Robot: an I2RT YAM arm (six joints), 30 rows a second.
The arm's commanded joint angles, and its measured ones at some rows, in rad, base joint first. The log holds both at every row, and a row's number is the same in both.
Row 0, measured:
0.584, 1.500, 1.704, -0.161, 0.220, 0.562
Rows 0 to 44, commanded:
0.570, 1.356, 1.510, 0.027, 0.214, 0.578
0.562, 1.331, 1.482, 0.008, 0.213, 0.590
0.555, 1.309, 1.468, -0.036, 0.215, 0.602
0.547, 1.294, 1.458, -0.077, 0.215, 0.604
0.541, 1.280, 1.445, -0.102, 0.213, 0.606
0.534, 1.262, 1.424, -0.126, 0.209, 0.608
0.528, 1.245, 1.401, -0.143, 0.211, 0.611
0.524, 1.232, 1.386, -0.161, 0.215, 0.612
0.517, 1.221, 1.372, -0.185, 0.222, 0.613
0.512, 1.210, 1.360, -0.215, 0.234, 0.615
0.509, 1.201, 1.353, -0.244, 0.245, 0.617
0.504, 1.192, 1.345, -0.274, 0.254, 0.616
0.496, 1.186, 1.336, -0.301, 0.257, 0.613
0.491, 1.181, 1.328, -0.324, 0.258, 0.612
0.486, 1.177, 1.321, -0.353, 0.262, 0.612
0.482, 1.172, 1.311, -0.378, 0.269, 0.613
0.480, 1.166, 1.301, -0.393, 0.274, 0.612
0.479, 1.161, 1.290, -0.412, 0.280, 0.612
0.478, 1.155, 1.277, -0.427, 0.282, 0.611
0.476, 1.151, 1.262, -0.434, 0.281, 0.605
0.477, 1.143, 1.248, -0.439, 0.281, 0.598
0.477, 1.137, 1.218, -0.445, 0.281, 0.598
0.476, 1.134, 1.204, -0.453, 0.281, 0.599
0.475, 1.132, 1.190, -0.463, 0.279, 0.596
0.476, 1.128, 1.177, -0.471, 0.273, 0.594
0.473, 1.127, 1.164, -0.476, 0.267, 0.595
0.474, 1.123, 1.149, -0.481, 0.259, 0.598
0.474, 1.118, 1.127, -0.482, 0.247, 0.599
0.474, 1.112, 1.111, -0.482, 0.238, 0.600
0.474, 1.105, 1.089, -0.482, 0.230, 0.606
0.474, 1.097, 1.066, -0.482, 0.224, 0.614
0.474, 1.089, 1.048, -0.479, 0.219, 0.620
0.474, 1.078, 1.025, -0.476, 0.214, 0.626
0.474, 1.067, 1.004, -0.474, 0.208, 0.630
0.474, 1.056, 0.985, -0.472, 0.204, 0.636
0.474, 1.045, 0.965, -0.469, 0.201, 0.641
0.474, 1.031, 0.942, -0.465, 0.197, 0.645
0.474, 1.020, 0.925, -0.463, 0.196, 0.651
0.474, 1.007, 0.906, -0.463, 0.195, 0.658
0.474, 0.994, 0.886, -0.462, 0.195, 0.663
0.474, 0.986, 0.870, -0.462, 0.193, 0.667
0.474, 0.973, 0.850, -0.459, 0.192, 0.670
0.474, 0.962, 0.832, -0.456, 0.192, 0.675
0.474, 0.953, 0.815, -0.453, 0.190, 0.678
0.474, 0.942, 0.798, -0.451, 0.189, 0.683
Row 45, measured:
0.476, 0.965, 0.834, -0.456, 0.201, 0.660
